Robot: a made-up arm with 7 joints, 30 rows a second.
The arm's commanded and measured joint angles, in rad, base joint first. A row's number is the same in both.
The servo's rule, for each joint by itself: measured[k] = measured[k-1] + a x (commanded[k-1-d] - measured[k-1]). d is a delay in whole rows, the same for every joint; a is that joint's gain. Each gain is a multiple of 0.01, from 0.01 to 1. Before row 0 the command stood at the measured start. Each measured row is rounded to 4 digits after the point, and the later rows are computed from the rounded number. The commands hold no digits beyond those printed.
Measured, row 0:
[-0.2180, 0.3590, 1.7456, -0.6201, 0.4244, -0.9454, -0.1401]
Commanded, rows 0 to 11:
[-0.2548, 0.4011, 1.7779, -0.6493, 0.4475, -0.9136, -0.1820]
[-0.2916, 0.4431, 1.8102, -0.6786, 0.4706, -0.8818, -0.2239]
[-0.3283, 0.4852, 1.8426, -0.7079, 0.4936, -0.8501, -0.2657]
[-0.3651, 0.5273, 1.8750, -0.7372, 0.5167, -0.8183, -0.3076]
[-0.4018, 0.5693, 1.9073, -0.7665, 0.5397, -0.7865, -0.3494]
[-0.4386, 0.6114, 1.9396, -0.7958, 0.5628, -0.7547, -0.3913]
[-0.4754, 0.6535, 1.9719, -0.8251, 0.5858, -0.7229, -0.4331]
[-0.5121, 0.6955, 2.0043, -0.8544, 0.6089, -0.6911, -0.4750]
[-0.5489, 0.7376, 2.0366, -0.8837, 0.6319, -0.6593, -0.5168]
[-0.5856, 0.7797, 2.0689, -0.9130, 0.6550, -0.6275, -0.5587]
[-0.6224, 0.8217, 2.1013, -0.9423, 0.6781, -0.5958, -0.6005]
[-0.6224, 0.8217, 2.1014, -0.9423, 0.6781, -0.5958, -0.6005]
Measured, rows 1 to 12:
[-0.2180, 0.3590, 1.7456, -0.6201, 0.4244, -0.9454, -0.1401]
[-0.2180, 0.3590, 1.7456, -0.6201, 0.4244, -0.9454, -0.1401]
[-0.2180, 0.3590, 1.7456, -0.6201, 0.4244, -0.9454, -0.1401]
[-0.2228, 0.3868, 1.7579, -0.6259, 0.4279, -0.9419, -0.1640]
[-0.2317, 0.4240, 1.7778, -0.6364, 0.4343, -0.9353, -0.1981]
[-0.2443, 0.4644, 1.8024, -0.6507, 0.4432, -0.9259, -0.2366]
[-0.2600, 0.5059, 1.8300, -0.6680, 0.4542, -0.9141, -0.2771]
[-0.2784, 0.5477, 1.8594, -0.6877, 0.4670, -0.9001, -0.3183]
[-0.2992, 0.5897, 1.8899, -0.7093, 0.4814, -0.8841, -0.3599]
[-0.3221, 0.6318, 1.9211, -0.7325, 0.4971, -0.8664, -0.4016]
[-0.3468, 0.6738, 1.9527, -0.7569, 0.5139, -0.8471, -0.4434]
[-0.3731, 0.7159, 1.9846, -0.7823, 0.5316, -0.8264, -0.4852]
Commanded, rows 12 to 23:
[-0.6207, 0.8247, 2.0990, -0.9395, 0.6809, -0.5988, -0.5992]
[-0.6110, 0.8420, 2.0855, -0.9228, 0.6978, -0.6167, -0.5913]
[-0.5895, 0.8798, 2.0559, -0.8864, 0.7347, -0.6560, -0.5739]
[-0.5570, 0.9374, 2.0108, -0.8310, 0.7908, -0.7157, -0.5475]
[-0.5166, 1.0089, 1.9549, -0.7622, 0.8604, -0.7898, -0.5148]
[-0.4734, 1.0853, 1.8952, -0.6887, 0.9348, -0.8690, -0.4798]
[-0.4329, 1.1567, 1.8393, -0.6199, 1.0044, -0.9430, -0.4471]
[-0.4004, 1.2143, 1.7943, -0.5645, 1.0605, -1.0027, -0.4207]
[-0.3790, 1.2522, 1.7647, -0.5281, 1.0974, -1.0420, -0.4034]
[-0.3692, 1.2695, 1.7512, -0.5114, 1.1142, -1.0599, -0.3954]
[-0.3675, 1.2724, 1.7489, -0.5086, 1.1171, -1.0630, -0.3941]
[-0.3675, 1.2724, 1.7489, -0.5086, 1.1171, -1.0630, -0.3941]
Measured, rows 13 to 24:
[-0.4007, 0.7580, 2.0166, -0.8084, 0.5501, -0.8045, -0.5271]
[-0.4295, 0.8000, 2.0488, -0.8352, 0.5693, -0.7815, -0.5689]
[-0.4546, 0.8143, 2.0688, -0.8566, 0.5856, -0.7611, -0.5869]
[-0.4762, 0.8212, 2.0803, -0.8732, 0.5999, -0.7432, -0.5939]
[-0.4937, 0.8349, 2.0823, -0.8831, 0.6146, -0.7293, -0.5924]
[-0.5062, 0.8645, 2.0723, -0.8838, 0.6326, -0.7212, -0.5819]
[-0.5128, 0.9126, 2.0489, -0.8732, 0.6563, -0.7206, -0.5623]
[-0.5133, 0.9762, 2.0132, -0.8510, 0.6869, -0.7282, -0.5352]
[-0.5081, 1.0482, 1.9684, -0.8185, 0.7241, -0.7437, -0.5036]
[-0.4983, 1.1198, 1.9193, -0.7788, 0.7661, -0.7656, -0.4714]
[-0.4856, 1.1822, 1.8718, -0.7359, 0.8103, -0.7917, -0.4425]
[-0.4717, 1.2284, 1.8311, -0.6943, 0.8534, -0.8192, -0.4202]

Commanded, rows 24 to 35:
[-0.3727, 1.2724, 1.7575, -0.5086, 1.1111, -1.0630, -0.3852]
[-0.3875, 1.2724, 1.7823, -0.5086, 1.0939, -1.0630, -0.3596]
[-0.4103, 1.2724, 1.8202, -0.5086, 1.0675, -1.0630, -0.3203]
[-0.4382, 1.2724, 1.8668, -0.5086, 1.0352, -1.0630, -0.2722]
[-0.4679, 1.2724, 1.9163, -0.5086, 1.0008, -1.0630, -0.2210]
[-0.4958, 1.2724, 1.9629, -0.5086, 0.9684, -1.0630, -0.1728]
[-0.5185, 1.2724, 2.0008, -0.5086, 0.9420, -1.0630, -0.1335]
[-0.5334, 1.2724, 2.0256, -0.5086, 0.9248, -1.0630, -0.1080]
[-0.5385, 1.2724, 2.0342, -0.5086, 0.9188, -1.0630, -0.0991]
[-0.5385, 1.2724, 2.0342, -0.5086, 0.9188, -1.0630, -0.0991]
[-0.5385, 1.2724, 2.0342, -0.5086, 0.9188, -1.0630, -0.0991]
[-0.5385, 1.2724, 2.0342, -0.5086, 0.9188, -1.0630, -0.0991]
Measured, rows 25 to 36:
[-0.4584, 1.2555, 1.8007, -0.6577, 0.8925, -0.8457, -0.4061]
[-0.4466, 1.2667, 1.7810, -0.6279, 0.9262, -0.8696, -0.3993]
[-0.4363, 1.2705, 1.7688, -0.6040, 0.9548, -0.8909, -0.3963]
[-0.4280, 1.2718, 1.7645, -0.5849, 0.9782, -0.9098, -0.3900]
[-0.4227, 1.2722, 1.7713, -0.5696, 0.9956, -0.9267, -0.3727]
[-0.4211, 1.2723, 1.7899, -0.5574, 1.0064, -0.9417, -0.3428]
[-0.4233, 1.2724, 1.8191, -0.5476, 1.0107, -0.9550, -0.3026]
[-0.4291, 1.2724, 1.8560, -0.5398, 1.0092, -0.9669, -0.2561]
[-0.4378, 1.2724, 1.8966, -0.5336, 1.0031, -0.9775, -0.2086]
[-0.4483, 1.2724, 1.9362, -0.5286, 0.9939, -0.9869, -0.1658]
[-0.4594, 1.2724, 1.9702, -0.5246, 0.9835, -0.9953, -0.1329]
[-0.4697, 1.2724, 1.9945, -0.5214, 0.9738, -1.0027, -0.1136]

